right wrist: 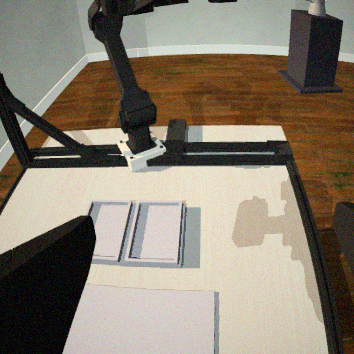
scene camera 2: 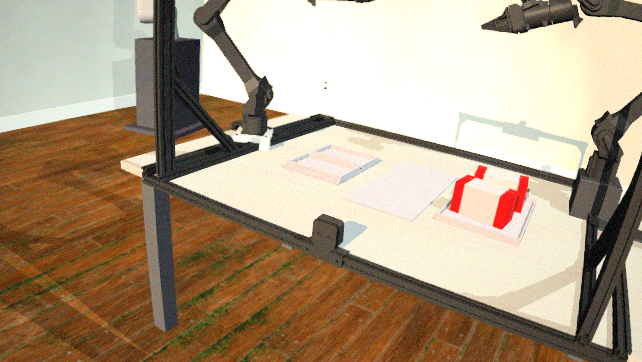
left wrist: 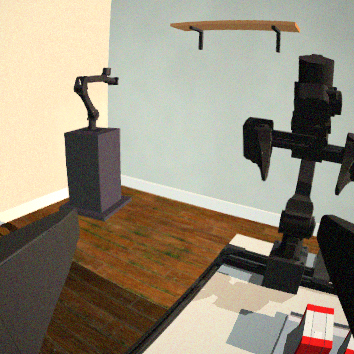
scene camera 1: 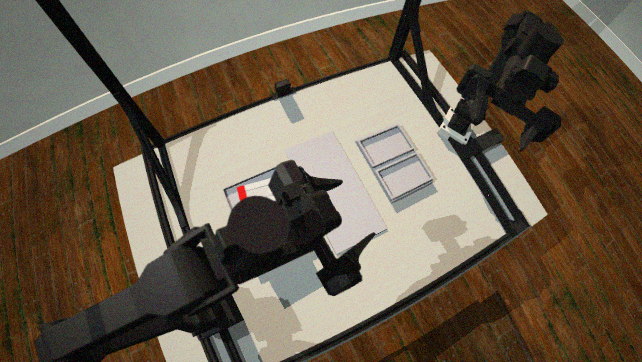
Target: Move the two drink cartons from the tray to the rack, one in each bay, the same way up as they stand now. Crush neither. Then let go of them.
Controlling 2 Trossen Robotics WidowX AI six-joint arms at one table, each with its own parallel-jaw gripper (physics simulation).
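Frame: origin at the left arm's base, x ahead, y left, z up, level; metres.
Seen in the pictures: left gripper, fingertip midpoint: (left wrist: 203, 225) (scene camera 1: 498, 135); right gripper, fingertip midpoint: (right wrist: 218, 222) (scene camera 2: 484, 27) (left wrist: 300, 184) (scene camera 1: 357, 207); left arm's base at its link origin: (right wrist: 140, 144) (scene camera 2: 253, 132) (scene camera 1: 458, 124); right arm's base at its link origin: (scene camera 2: 600, 178) (left wrist: 289, 251) (scene camera 1: 208, 312).
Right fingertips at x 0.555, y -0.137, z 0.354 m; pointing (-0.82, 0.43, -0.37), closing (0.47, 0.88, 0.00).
Note:
Offsets run from my right fingertips to a thing's top centre. "spot": to the spot under its first point.
Two red-and-white cartons stand side by side in the shallow tray @[0.025 m ahead, 0.200 m right, 0.374 m down] (scene camera 2: 475, 230) (scene camera 1: 250, 180). The nearer carton @[spot: 0.028 m back, 0.261 m right, 0.339 m down] (scene camera 2: 480, 200) and the farther carton @[spot: 0.091 m ahead, 0.203 m right, 0.340 m down] (scene camera 2: 522, 194) show in scene camera 2. My right arm covers most of them in scene camera 1. The farther one @[0.057 m ahead, 0.151 m right, 0.316 m down] (left wrist: 318, 322) also shows low in the left wrist view. The two-bay rack @[0.325 m back, 0.013 m left, 0.370 m down] (scene camera 1: 396, 164) (scene camera 2: 315, 174) (right wrist: 152, 261) has both bays empty. My right gripper (scene camera 1: 358, 207) (left wrist: 300, 184) (right wrist: 218, 222) is open and empty, high above the table between tray and rack. My left gripper (left wrist: 203, 225) is open and empty, raised near its own base, away from the cartons.
A thin flat panel (scene camera 1: 327, 155) (scene camera 2: 402, 190) (right wrist: 150, 320) lies between tray and rack. A small dark box @[spot: 0.333 m back, 0.401 m right, 0.348 m down] (scene camera 1: 283, 88) (scene camera 2: 327, 231) sits on the table frame's edge. Dark posts and braces rise at the table's ends, near the arm bases.

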